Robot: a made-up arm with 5 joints. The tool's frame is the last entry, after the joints. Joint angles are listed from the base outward. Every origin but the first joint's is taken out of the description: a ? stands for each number. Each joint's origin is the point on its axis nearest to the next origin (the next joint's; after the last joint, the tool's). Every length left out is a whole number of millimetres.
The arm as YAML. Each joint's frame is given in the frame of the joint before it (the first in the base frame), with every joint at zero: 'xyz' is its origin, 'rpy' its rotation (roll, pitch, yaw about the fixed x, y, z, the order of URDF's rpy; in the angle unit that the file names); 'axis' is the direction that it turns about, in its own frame. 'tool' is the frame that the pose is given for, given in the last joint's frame.
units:
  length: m
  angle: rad
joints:
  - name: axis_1
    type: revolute
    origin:
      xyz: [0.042, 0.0, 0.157]
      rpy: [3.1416, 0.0, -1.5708]
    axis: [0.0, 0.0, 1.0]
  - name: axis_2
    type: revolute
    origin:
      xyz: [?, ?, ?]
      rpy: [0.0, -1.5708, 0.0]
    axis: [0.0, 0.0, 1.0]
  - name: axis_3
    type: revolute
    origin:
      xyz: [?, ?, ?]
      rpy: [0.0, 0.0, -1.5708]
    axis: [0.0, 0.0, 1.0]
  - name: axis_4
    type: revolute
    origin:
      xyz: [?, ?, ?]
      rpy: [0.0, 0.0, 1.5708]
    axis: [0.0, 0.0, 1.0]
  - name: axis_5
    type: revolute
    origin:
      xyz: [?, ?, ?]
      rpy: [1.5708, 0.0, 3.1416]
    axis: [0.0, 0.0, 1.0]
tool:
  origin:
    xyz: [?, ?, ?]
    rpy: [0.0, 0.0, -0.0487]
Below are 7 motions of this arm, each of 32 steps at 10 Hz.
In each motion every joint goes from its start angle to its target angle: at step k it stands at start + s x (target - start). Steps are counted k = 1, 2, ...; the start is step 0. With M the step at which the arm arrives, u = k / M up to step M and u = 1 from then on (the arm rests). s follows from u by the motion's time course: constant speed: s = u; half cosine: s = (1 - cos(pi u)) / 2; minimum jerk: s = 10 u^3 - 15 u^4 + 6 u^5.
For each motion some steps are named. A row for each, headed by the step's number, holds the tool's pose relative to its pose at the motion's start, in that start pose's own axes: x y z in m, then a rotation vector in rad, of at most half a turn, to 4 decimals.
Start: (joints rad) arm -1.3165 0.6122 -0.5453 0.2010 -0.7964
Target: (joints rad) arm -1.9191 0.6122 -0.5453 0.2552 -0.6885
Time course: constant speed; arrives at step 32
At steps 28, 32:
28: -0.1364 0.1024 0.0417 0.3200 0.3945 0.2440
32: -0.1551 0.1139 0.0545 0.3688 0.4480 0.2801

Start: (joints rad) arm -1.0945 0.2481 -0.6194 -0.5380 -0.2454
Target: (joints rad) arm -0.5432 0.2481 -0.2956 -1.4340 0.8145
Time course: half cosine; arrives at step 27
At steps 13, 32:
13: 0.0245 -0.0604 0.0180 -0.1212 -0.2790 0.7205
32: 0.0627 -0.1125 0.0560 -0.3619 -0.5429 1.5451

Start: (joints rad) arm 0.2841 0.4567 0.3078 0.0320 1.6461
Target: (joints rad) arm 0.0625 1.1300 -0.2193 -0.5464 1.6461
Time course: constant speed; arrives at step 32
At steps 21, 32:
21: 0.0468 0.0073 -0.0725 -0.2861 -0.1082 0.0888
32: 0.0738 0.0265 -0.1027 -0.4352 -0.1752 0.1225

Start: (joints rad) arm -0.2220 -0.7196 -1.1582 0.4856 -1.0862
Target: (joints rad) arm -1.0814 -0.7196 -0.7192 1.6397 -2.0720
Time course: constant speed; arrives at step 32
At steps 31, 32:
31: -0.0528 -0.0861 0.0348 -1.5921 0.7391 -1.2477
32: -0.0544 -0.0865 0.0373 -1.6535 0.7600 -1.2531

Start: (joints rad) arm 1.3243 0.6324 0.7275 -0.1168 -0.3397
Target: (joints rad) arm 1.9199 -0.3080 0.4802 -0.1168 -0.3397
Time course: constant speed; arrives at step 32
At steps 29, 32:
29: 0.0624 -0.0885 0.1949 -0.0018 -1.1342 -0.3669
32: 0.0545 -0.0947 0.2180 -0.0295 -1.2554 -0.3816

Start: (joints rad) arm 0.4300 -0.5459 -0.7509 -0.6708 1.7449
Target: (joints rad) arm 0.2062 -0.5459 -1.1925 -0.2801 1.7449
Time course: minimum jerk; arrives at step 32
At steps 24, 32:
24: -0.0175 -0.0421 -0.0192 -0.0349 0.0868 -0.1832
32: -0.0208 -0.0469 -0.0201 -0.0388 0.0973 -0.2042

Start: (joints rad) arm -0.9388 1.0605 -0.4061 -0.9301 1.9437
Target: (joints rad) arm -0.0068 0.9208 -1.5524 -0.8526 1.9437
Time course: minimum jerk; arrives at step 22
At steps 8, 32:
8: -0.0985 -0.0253 -0.0130 -0.2231 0.3053 0.1003
32: -0.3008 -0.1610 0.1174 -0.8569 0.9517 0.7610

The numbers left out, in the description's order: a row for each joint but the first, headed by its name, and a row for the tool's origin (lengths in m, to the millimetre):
axis_2: 0.005 -0.033 0.0
axis_3: -0.17 -0.042 0.0
axis_4: 0.122 -0.005 0.0
axis_5: 0.0 -0.052 0.0
tool: 0.0 0.0 0.0

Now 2 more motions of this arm.
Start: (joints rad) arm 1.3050 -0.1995 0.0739 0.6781 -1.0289
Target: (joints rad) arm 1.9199 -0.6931 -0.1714 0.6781 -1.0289
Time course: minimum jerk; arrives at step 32
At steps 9, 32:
9: 0.0181 -0.0012 0.0203 0.0550 -0.1148 -0.0411
32: 0.0451 -0.0155 0.1693 0.3371 -0.8831 -0.1145

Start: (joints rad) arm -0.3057 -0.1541 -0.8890 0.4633 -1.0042
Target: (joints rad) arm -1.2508 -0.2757 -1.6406 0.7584 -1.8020
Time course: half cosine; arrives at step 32
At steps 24, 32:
24: 0.0303 0.0910 0.0925 0.5870 0.4864 -1.2483
32: 0.0461 0.0884 0.1067 0.6514 0.5942 -1.4798

